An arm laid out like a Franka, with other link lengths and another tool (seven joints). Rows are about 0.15 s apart.
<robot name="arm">
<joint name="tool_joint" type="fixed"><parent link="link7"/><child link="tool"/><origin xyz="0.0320 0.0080 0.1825" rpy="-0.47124 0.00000 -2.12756"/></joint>
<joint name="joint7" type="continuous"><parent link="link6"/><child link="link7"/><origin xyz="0.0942 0.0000 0.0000" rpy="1.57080 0.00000 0.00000"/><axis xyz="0 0 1"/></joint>
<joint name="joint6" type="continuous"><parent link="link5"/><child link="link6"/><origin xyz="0.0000 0.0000 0.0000" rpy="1.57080 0.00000 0.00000"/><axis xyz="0 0 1"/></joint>
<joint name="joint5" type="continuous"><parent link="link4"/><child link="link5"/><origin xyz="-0.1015 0.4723 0.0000" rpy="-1.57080 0.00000 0.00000"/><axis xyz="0 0 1"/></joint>
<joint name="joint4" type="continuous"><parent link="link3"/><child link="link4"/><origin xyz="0.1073 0.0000 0.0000" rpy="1.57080 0.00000 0.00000"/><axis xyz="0 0 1"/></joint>
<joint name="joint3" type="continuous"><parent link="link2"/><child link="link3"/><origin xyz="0.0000 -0.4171 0.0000" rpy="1.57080 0.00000 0.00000"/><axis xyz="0 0 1"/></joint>
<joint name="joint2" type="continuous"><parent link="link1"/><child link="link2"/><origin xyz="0.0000 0.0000 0.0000" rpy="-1.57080 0.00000 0.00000"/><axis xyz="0 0 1"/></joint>
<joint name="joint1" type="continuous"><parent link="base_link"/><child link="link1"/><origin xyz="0.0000 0.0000 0.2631"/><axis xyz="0 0 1"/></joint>
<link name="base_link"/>
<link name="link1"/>
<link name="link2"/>
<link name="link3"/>
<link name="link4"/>
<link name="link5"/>
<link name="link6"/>
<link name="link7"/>
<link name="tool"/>
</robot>
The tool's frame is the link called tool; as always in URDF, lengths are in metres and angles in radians. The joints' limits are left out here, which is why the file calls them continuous.
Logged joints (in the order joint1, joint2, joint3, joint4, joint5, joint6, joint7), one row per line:
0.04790, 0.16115, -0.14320, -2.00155, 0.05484, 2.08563, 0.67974
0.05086, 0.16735, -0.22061, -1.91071, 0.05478, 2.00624, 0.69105
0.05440, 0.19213, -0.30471, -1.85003, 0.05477, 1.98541, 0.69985
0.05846, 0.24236, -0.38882, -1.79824, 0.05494, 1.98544, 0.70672
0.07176, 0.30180, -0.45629, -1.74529, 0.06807, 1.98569, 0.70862
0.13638, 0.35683, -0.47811, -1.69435, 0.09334, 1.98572, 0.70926
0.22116, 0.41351, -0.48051, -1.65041, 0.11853, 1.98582, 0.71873
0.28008, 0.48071, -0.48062, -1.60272, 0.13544, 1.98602, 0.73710
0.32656, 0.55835, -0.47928, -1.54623, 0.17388, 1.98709, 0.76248
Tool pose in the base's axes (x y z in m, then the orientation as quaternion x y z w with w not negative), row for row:
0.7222, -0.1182, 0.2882, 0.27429, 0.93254, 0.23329, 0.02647
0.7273, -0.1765, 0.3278, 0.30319, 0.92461, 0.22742, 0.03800
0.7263, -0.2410, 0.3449, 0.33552, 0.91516, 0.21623, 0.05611
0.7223, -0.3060, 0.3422, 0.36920, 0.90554, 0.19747, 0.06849
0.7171, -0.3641, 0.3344, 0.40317, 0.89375, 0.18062, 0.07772
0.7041, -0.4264, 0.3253, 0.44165, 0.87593, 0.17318, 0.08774
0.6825, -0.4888, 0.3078, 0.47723, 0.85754, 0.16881, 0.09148
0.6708, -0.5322, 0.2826, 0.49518, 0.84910, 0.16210, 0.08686
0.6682, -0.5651, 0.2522, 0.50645, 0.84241, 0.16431, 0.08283
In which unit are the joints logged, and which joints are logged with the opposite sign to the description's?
The joints are logged in radians. Opposite sign: joint1, joint7.
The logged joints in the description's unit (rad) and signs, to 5 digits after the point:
-0.04790, 0.16115, -0.14320, -2.00155, 0.05484, 2.08563, -0.67974
-0.05086, 0.16735, -0.22061, -1.91071, 0.05478, 2.00624, -0.69105
-0.05440, 0.19213, -0.30471, -1.85003, 0.05477, 1.98541, -0.69985
-0.05846, 0.24236, -0.38882, -1.79824, 0.05494, 1.98544, -0.70672
-0.07176, 0.30180, -0.45629, -1.74529, 0.06807, 1.98569, -0.70862
-0.13638, 0.35683, -0.47811, -1.69435, 0.09334, 1.98572, -0.70926
-0.22116, 0.41351, -0.48051, -1.65041, 0.11853, 1.98582, -0.71873
-0.28008, 0.48071, -0.48062, -1.60272, 0.13544, 1.98602, -0.73710
-0.32656, 0.55835, -0.47928, -1.54623, 0.17388, 1.98709, -0.76248

